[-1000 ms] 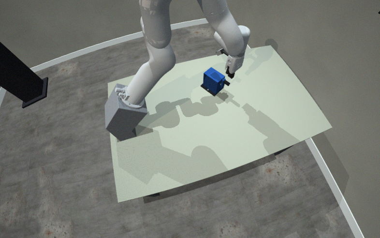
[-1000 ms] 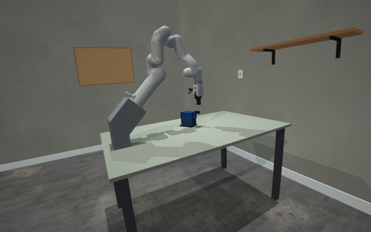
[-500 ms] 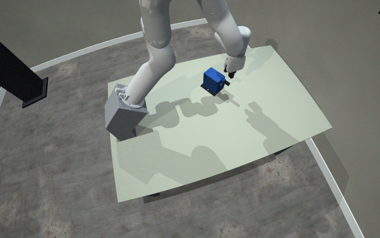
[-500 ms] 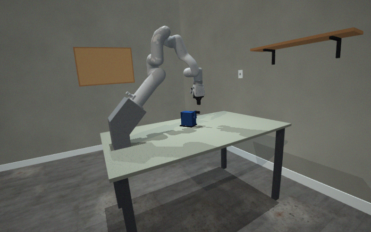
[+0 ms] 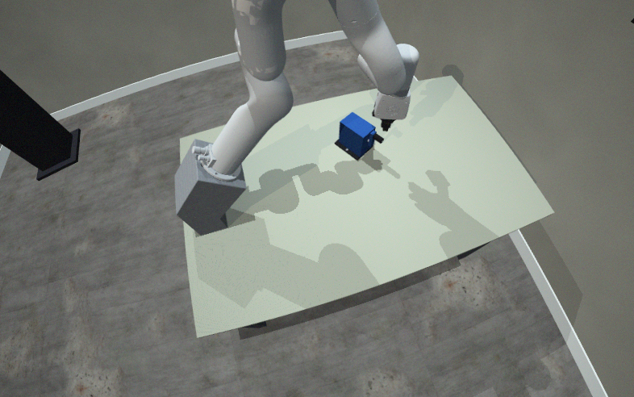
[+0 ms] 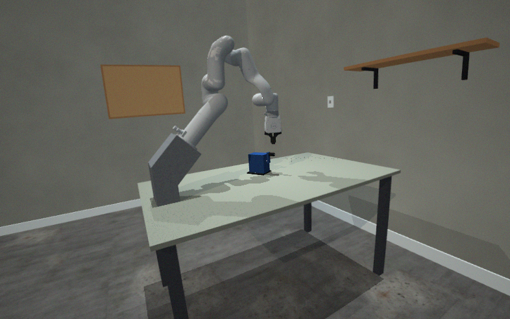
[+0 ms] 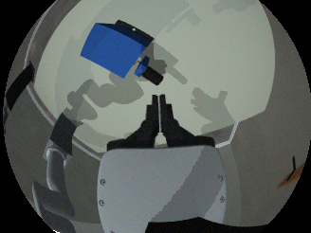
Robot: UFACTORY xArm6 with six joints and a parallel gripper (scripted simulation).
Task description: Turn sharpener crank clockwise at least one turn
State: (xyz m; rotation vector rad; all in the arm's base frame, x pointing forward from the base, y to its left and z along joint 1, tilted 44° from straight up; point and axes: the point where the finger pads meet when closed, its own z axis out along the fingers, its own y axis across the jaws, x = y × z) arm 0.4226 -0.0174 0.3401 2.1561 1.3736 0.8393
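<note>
The crank knob lies 9 cm below my hand and 1 cm to the left of it.
</note>
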